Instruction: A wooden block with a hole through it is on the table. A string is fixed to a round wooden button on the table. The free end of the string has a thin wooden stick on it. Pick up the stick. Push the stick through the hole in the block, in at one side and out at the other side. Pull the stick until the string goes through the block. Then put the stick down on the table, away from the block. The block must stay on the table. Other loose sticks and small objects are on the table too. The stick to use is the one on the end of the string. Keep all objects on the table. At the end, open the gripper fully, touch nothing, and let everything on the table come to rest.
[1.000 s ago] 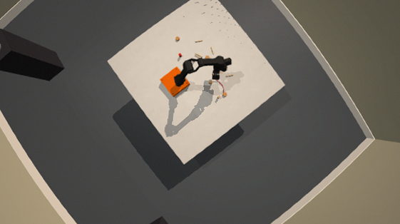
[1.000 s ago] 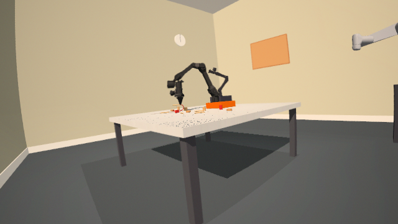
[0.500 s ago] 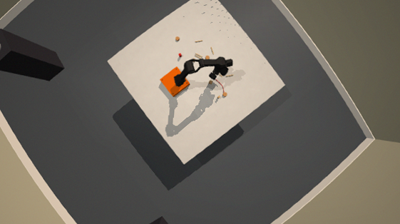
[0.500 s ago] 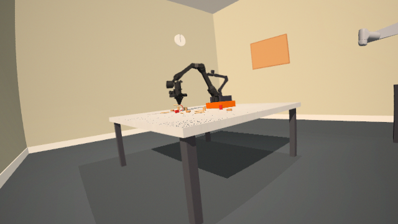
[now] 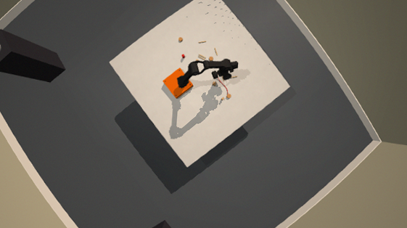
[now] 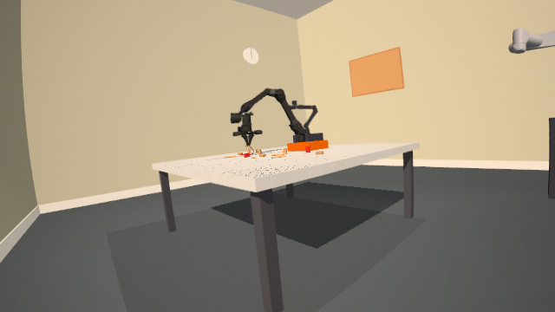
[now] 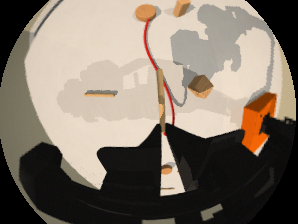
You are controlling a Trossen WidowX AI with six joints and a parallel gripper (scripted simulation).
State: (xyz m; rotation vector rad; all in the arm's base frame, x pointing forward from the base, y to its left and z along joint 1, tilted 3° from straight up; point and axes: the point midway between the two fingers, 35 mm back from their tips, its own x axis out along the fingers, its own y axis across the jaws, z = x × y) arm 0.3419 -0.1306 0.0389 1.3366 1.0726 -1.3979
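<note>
The thin wooden stick is 1 cm to the right of my gripper tip. Round my gripper tip: wooden block: 9 cm behind, 4 cm below, 3 cm to the right; round wooden button: 20 cm to the right, 5 cm below, 4 cm behind; red cube: 8 cm to the left, 7 cm ahead, 5 cm below.
</note>
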